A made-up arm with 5 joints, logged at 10 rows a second.
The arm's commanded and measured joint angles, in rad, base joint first. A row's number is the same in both.
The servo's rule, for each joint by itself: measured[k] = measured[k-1] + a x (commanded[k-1-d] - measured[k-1]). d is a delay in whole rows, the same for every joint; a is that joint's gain. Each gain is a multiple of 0.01, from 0.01 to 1. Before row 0 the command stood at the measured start. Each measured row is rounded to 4 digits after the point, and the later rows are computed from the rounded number. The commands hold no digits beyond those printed.
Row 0, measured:
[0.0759, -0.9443, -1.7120, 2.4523, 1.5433]
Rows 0 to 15, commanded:
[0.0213, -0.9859, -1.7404, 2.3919, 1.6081]
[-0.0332, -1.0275, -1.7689, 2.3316, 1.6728]
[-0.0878, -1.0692, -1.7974, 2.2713, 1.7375]
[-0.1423, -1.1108, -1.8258, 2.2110, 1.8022]
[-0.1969, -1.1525, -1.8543, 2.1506, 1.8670]
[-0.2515, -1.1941, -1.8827, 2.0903, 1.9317]
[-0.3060, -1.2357, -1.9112, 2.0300, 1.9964]
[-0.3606, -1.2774, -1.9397, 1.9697, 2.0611]
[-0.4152, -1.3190, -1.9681, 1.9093, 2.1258]
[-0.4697, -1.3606, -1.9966, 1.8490, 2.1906]
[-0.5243, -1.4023, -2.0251, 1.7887, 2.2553]
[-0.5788, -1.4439, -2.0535, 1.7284, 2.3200]
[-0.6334, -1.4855, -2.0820, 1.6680, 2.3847]
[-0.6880, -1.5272, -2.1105, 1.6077, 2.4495]
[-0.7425, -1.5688, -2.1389, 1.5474, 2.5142]
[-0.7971, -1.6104, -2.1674, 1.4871, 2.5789]
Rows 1 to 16, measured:
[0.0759, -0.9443, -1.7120, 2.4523, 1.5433]
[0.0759, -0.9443, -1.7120, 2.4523, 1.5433]
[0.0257, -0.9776, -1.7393, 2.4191, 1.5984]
[-0.0285, -1.0175, -1.7677, 2.3710, 1.6616]
[-0.0831, -1.0589, -1.7962, 2.3162, 1.7261]
[-0.1376, -1.1004, -1.8246, 2.2583, 1.7908]
[-0.1922, -1.1421, -1.8531, 2.1991, 1.8556]
[-0.2468, -1.1837, -1.8815, 2.1393, 1.9203]
[-0.3013, -1.2253, -1.9100, 2.0792, 1.9850]
[-0.3559, -1.2670, -1.9385, 2.0190, 2.0497]
[-0.4105, -1.3086, -1.9669, 1.9587, 2.1144]
[-0.4650, -1.3502, -1.9954, 1.8984, 2.1792]
[-0.5196, -1.3919, -2.0239, 1.8381, 2.2439]
[-0.5741, -1.4335, -2.0523, 1.7778, 2.3086]
[-0.6287, -1.4751, -2.0808, 1.7174, 2.3733]
[-0.6833, -1.5168, -2.1093, 1.6571, 2.4381]
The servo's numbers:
d 2
a 0.92 0.80 0.96 0.55 0.85

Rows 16 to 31, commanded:
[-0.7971, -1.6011, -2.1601, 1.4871, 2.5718]
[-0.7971, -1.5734, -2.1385, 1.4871, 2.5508]
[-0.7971, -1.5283, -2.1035, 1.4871, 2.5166]
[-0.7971, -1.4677, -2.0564, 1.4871, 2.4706]
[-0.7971, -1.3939, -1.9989, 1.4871, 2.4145]
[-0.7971, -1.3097, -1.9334, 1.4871, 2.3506]
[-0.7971, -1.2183, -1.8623, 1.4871, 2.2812]
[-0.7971, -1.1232, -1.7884, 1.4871, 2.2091]
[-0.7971, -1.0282, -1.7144, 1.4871, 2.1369]
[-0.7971, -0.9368, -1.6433, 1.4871, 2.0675]
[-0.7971, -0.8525, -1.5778, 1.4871, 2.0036]
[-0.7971, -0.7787, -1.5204, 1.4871, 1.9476]
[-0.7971, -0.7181, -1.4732, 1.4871, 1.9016]
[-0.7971, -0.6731, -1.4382, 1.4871, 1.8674]
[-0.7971, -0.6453, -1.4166, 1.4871, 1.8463]
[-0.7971, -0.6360, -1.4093, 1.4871, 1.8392]
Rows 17 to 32, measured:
[-0.7378, -1.5584, -2.1377, 1.5968, 2.5028]
[-0.7924, -1.6000, -2.1662, 1.5365, 2.5675]
[-0.7967, -1.6009, -2.1603, 1.5093, 2.5712]
[-0.7971, -1.5789, -2.1394, 1.4971, 2.5539]
[-0.7971, -1.5384, -2.1049, 1.4916, 2.5222]
[-0.7971, -1.4818, -2.0583, 1.4891, 2.4783]
[-0.7971, -1.4115, -2.0013, 1.4880, 2.4241]
[-0.7971, -1.3301, -1.9361, 1.4875, 2.3616]
[-0.7971, -1.2407, -1.8653, 1.4873, 2.2933]
[-0.7971, -1.1467, -1.7915, 1.4872, 2.2217]
[-0.7971, -1.0519, -1.7175, 1.4871, 2.1496]
[-0.7971, -0.9598, -1.6463, 1.4871, 2.0798]
[-0.7971, -0.8740, -1.5805, 1.4871, 2.0150]
[-0.7971, -0.7978, -1.5228, 1.4871, 1.9577]
[-0.7971, -0.7340, -1.4752, 1.4871, 1.9100]
[-0.7971, -0.6853, -1.4397, 1.4871, 1.8738]

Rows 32 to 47, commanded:
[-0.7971, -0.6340, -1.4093, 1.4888, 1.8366]
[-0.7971, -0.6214, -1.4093, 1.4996, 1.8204]
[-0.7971, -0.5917, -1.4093, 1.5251, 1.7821]
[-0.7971, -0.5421, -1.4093, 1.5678, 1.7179]
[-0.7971, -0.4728, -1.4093, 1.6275, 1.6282]
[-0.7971, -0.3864, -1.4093, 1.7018, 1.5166]
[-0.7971, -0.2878, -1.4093, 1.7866, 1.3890]
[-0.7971, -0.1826, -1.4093, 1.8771, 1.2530]
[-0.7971, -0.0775, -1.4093, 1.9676, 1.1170]
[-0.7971, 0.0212, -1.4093, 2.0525, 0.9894]
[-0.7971, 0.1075, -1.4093, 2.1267, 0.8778]
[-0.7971, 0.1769, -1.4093, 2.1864, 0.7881]
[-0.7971, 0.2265, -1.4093, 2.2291, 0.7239]
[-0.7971, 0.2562, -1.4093, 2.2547, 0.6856]
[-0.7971, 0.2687, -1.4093, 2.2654, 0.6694]
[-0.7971, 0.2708, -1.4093, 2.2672, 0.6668]
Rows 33 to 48, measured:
[-0.7971, -0.6533, -1.4175, 1.4871, 1.8504]
[-0.7971, -0.6395, -1.4096, 1.4871, 1.8409]
[-0.7971, -0.6351, -1.4093, 1.4880, 1.8372]
[-0.7971, -0.6241, -1.4093, 1.4944, 1.8229]
[-0.7971, -0.5982, -1.4093, 1.5113, 1.7882]
[-0.7971, -0.5533, -1.4093, 1.5424, 1.7284]
[-0.7971, -0.4889, -1.4093, 1.5892, 1.6432]
[-0.7971, -0.4069, -1.4093, 1.6511, 1.5356]
[-0.7971, -0.3116, -1.4093, 1.7256, 1.4110]
[-0.7971, -0.2084, -1.4093, 1.8089, 1.2767]
[-0.7971, -0.1037, -1.4093, 1.8962, 1.1410]
[-0.7971, -0.0038, -1.4093, 1.9822, 1.0121]
[-0.7971, 0.0852, -1.4093, 2.0617, 0.8979]
[-0.7971, 0.1586, -1.4093, 2.1303, 0.8046]
[-0.7971, 0.2129, -1.4093, 2.1846, 0.7360]
[-0.7971, 0.2475, -1.4093, 2.2232, 0.6932]

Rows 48 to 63, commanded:
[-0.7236, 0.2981, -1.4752, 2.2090, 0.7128]
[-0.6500, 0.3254, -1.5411, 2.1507, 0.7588]
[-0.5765, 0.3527, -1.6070, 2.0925, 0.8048]
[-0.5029, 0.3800, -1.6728, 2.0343, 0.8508]
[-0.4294, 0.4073, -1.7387, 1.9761, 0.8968]
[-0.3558, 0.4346, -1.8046, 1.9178, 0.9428]
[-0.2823, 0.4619, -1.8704, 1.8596, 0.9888]
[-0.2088, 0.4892, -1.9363, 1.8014, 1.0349]
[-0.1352, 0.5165, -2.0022, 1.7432, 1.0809]
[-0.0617, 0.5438, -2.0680, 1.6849, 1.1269]
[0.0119, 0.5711, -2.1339, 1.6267, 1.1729]
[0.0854, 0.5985, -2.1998, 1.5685, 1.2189]
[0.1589, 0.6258, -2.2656, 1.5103, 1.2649]
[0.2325, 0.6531, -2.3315, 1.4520, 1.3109]
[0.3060, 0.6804, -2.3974, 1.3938, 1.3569]
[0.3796, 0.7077, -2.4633, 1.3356, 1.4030]
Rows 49 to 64, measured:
[-0.7971, 0.2645, -1.4093, 2.2464, 0.6730]
[-0.7971, 0.2695, -1.4093, 2.2578, 0.6677]
[-0.7295, 0.2924, -1.4726, 2.2310, 0.7060]
[-0.6564, 0.3188, -1.5384, 2.1868, 0.7509]
[-0.5829, 0.3459, -1.6043, 2.1349, 0.7967]
[-0.5093, 0.3732, -1.6701, 2.0796, 0.8427]
[-0.4358, 0.4005, -1.7360, 2.0227, 0.8887]
[-0.3622, 0.4278, -1.8019, 1.9650, 0.9347]
[-0.2887, 0.4551, -1.8677, 1.9070, 0.9807]
[-0.2152, 0.4824, -1.9336, 1.8489, 1.0268]
[-0.1416, 0.5097, -1.9995, 1.7908, 1.0728]
[-0.0681, 0.5370, -2.0653, 1.7326, 1.1188]
[0.0055, 0.5643, -2.1312, 1.6744, 1.1648]
[0.0790, 0.5917, -2.1971, 1.6162, 1.2108]
[0.1525, 0.6190, -2.2629, 1.5580, 1.2568]
[0.2261, 0.6463, -2.3288, 1.4997, 1.3028]

